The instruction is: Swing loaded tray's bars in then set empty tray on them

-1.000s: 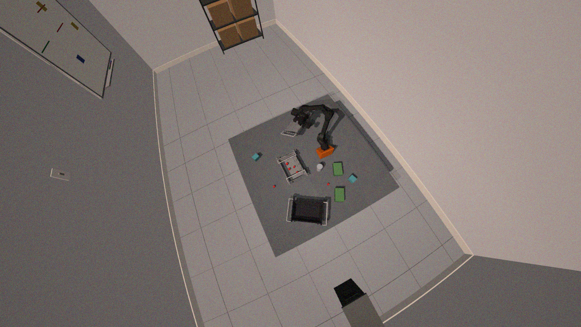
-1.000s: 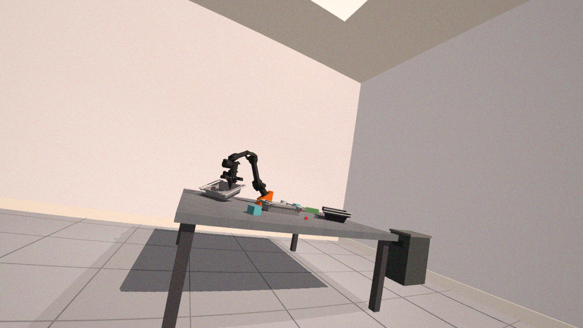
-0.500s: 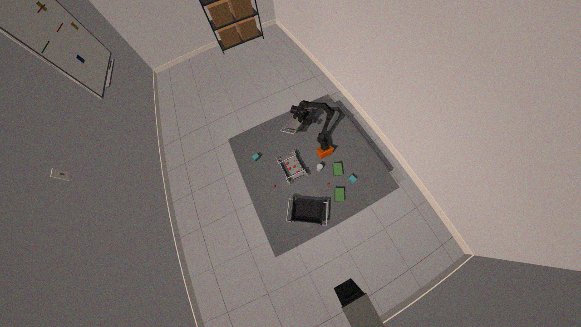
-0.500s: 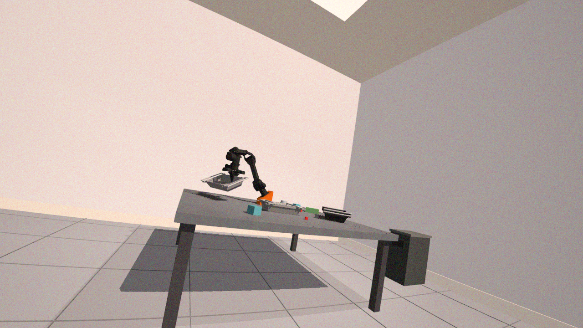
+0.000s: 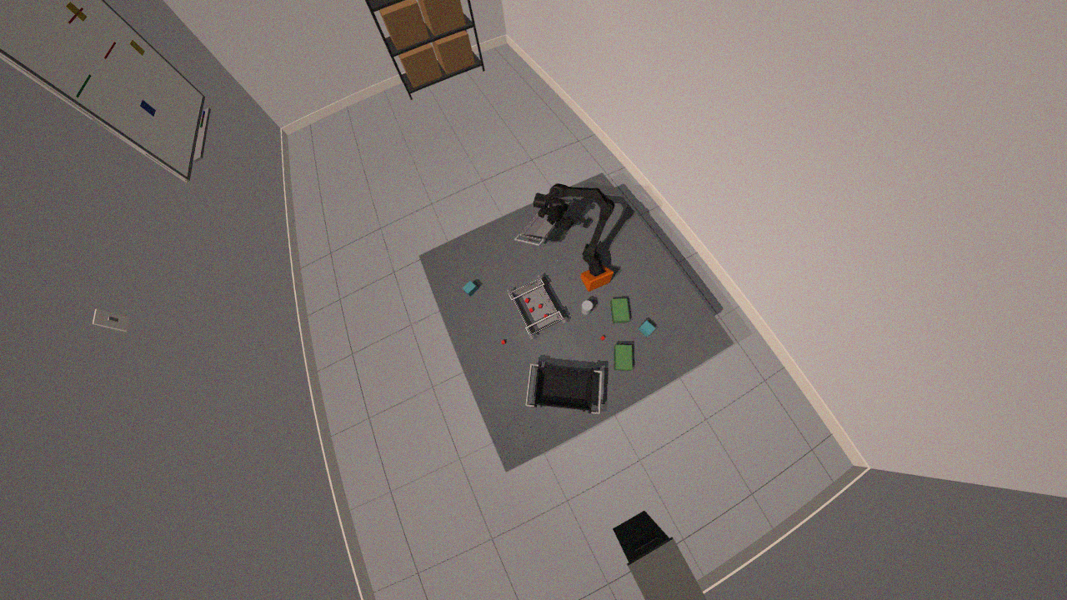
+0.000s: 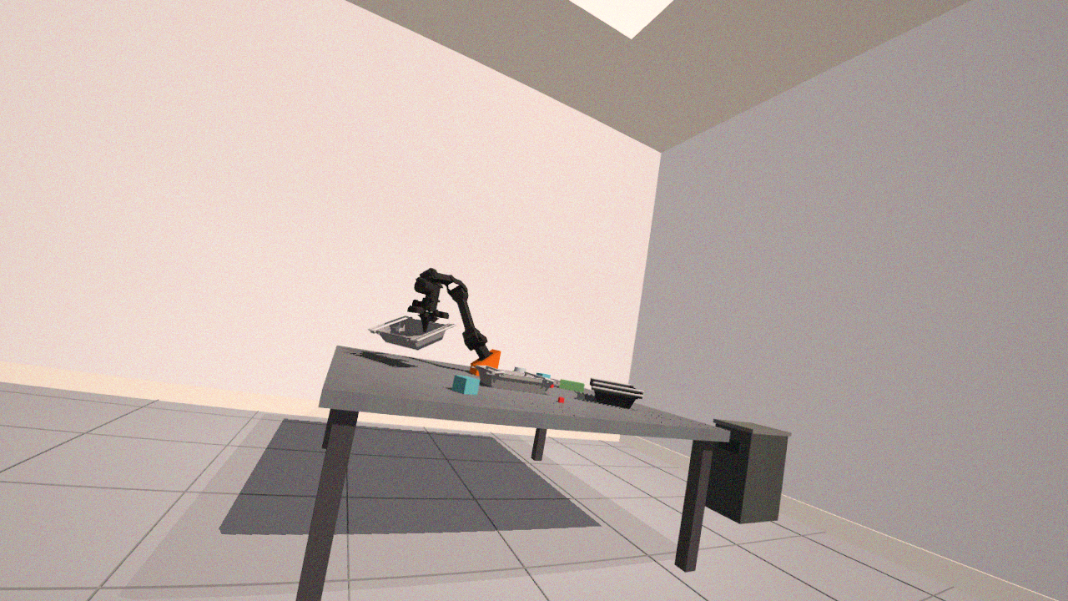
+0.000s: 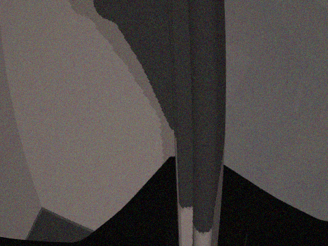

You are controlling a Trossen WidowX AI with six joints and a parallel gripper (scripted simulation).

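My gripper tip is 4 cm short of the grey tray and 7 cm to the left of it.
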